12 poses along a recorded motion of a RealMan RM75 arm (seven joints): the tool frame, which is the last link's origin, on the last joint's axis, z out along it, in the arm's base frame.
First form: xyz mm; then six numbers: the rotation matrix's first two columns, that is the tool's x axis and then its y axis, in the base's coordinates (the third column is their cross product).
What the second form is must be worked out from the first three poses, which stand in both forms.
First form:
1: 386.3, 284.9, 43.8, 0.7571, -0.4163, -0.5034, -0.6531, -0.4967, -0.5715
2: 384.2, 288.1, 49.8, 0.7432, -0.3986, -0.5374, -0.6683, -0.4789, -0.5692
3: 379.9, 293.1, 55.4, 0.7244, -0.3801, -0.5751, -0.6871, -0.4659, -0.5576
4: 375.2, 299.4, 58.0, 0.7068, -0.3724, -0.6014, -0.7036, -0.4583, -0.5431
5: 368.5, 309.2, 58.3, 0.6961, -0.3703, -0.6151, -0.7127, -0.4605, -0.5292
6: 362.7, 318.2, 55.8, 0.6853, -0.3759, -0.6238, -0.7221, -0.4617, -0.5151
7: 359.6, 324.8, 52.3, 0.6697, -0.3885, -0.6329, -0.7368, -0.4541, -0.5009
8: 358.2, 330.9, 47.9, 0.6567, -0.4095, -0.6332, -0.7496, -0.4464, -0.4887
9: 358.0, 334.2, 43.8, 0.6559, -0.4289, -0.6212, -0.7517, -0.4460, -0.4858
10: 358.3, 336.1, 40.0, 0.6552, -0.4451, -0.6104, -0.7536, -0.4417, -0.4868
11: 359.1, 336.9, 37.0, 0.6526, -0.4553, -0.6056, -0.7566, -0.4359, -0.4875
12: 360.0, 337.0, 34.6, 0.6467, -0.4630, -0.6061, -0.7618, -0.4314, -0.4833
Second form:
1:
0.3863, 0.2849, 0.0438
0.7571, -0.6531, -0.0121
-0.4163, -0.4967, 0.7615
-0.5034, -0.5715, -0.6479

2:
0.3842, 0.2881, 0.0498
0.7432, -0.6683, -0.0305
-0.3986, -0.4789, 0.7822
-0.5374, -0.5692, -0.6223

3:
0.3799, 0.2931, 0.0554
0.7244, -0.6871, -0.0560
-0.3801, -0.4659, 0.7991
-0.5751, -0.5576, -0.5987

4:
0.3752, 0.2994, 0.0580
0.7068, -0.7036, -0.0734
-0.3724, -0.4583, 0.8070
-0.6014, -0.5431, -0.5859

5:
0.3685, 0.3092, 0.0583
0.6961, -0.7127, -0.0873
-0.3703, -0.4605, 0.8068
-0.6151, -0.5292, -0.5845

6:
0.3627, 0.3182, 0.0558
0.6853, -0.7221, -0.0944
-0.3759, -0.4617, 0.8034
-0.6238, -0.5151, -0.5878

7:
0.3596, 0.3248, 0.0523
0.6697, -0.7368, -0.0928
-0.3885, -0.4541, 0.8018
-0.6329, -0.5009, -0.5904

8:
0.3582, 0.3309, 0.0479
0.6567, -0.7496, -0.0825
-0.4095, -0.4464, 0.7956
-0.6332, -0.4887, -0.6001

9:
0.3580, 0.3342, 0.0438
0.6559, -0.7517, -0.0687
-0.4289, -0.4460, 0.7856
-0.6212, -0.4858, -0.6149

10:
0.3583, 0.3361, 0.0400
0.6552, -0.7536, -0.0529
-0.4451, -0.4417, 0.7789
-0.6104, -0.4868, -0.6248

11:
0.3591, 0.3369, 0.0370
0.6526, -0.7566, -0.0420
-0.4553, -0.4359, 0.7763
-0.6056, -0.4875, -0.6289

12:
0.3600, 0.3370, 0.0346
0.6467, -0.7618, -0.0377
-0.4630, -0.4314, 0.7743
-0.6061, -0.4833, -0.6317

